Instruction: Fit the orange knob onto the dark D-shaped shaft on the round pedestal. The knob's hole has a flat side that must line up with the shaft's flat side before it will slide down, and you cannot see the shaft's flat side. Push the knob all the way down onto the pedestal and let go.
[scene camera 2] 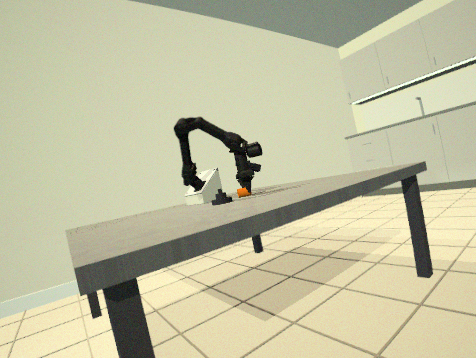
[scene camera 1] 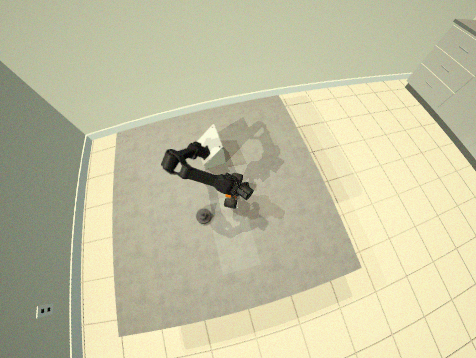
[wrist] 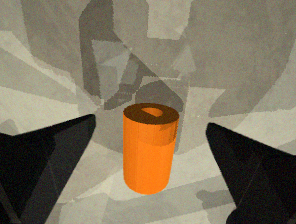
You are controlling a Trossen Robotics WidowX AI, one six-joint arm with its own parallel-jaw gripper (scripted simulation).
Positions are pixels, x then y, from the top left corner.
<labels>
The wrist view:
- my gripper: 151,123
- orange knob: 149,130
</labels>
